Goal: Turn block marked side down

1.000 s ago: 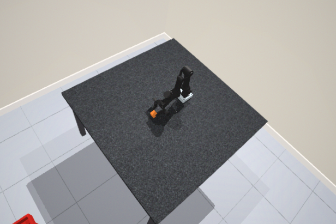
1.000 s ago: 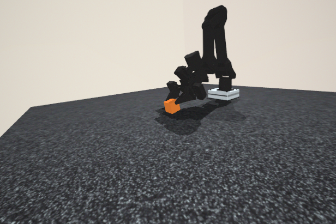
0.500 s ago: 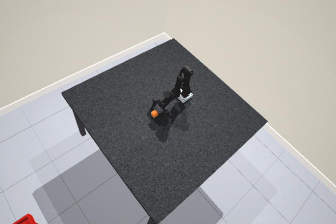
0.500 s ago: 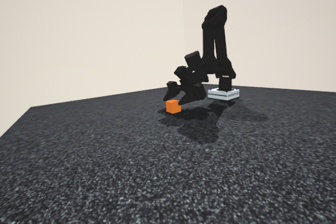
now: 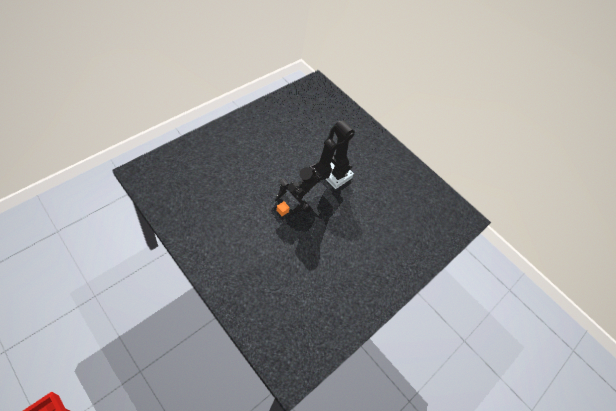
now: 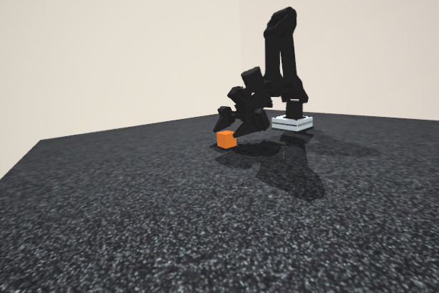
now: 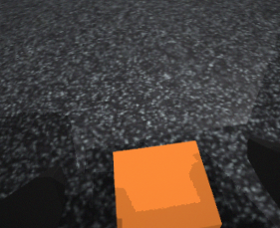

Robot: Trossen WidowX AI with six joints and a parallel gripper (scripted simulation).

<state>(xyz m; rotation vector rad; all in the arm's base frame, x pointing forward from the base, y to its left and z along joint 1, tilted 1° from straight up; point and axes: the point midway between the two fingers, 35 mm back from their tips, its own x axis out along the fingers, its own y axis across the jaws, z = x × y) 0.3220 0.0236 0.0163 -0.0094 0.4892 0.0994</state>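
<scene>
The orange block lies 2 cm behind my gripper tip and 2 cm below it.
</scene>
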